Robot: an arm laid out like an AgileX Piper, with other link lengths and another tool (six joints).
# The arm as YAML. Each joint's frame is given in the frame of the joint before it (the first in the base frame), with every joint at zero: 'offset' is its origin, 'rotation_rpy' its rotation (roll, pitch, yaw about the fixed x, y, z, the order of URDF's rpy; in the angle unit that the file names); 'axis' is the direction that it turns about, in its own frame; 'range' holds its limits. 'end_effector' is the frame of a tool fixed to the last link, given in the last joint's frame.
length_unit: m
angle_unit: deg
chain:
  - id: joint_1
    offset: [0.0, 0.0, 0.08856]
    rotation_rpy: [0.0, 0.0, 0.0]
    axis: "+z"
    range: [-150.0, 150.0]
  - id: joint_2
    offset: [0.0, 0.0, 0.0]
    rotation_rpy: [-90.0, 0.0, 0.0]
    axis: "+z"
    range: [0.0, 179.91]
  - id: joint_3
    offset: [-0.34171, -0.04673, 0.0]
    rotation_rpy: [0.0, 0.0, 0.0]
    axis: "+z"
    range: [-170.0, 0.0]
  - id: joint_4
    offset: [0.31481, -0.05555, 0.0]
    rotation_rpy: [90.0, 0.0, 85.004]
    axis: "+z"
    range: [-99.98, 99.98]
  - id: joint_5
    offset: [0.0, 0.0, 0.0]
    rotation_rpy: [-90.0, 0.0, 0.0]
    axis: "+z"
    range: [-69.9, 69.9]
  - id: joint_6
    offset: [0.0, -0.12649, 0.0]
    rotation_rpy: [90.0, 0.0, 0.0]
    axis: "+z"
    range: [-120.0, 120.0]
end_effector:
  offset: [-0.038, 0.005, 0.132]
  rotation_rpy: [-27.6, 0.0, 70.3]
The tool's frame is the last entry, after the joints.
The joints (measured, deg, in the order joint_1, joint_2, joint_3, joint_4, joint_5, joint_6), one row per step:
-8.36 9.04 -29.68 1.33 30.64 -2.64
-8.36 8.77 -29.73 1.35 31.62 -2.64
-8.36 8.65 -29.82 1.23 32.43 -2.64
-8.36 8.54 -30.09 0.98 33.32 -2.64
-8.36 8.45 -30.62 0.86 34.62 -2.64
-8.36 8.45 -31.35 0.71 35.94 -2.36
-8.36 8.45 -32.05 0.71 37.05 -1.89
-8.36 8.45 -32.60 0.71 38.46 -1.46
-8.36 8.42 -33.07 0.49 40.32 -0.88
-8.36 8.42 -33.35 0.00 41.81 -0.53
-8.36 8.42 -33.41 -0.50 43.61 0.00
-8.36 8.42 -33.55 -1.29 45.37 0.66
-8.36 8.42 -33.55 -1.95 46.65 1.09
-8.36 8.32 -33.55 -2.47 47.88 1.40
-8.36 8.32 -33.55 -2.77 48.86 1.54
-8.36 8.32 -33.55 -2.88 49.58 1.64
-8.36 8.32 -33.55 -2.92 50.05 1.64
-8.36 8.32 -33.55 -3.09 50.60 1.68
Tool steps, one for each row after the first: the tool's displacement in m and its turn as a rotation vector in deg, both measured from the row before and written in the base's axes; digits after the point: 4 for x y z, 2 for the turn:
-0.0012 0.0003 -0.0030 0.10 0.65 0.03
-0.0007 0.0000 -0.0024 -0.03 0.61 -0.04
-0.0012 -0.0002 -0.0012 -0.16 0.54 -0.10
-0.0019 0.0001 -0.0007 -0.02 0.69 -0.04
-0.0022 -0.0001 0.0008 0.22 0.57 -0.09
-0.0021 0.0001 0.0014 0.51 0.34 -0.06
-0.0018 0.0000 -0.0013 0.54 0.79 -0.05
-0.0019 -0.0006 -0.0040 0.56 1.30 -0.19
-0.0013 -0.0012 -0.0042 0.09 1.21 -0.31
-0.0010 -0.0015 -0.0076 0.34 1.71 -0.37
-0.0016 -0.0025 -0.0067 0.20 1.60 -0.58
-0.0011 -0.0021 -0.0057 0.05 1.28 -0.48
-0.0015 -0.0017 -0.0052 0.03 1.13 -0.39
-0.0009 -0.0010 -0.0044 0.04 0.98 -0.23
-0.0007 -0.0004 -0.0032 0.12 0.71 -0.12
-0.0004 -0.0001 -0.0021 0.05 0.47 -0.04
-0.0006 -0.0006 -0.0024 -0.01 0.56 -0.12

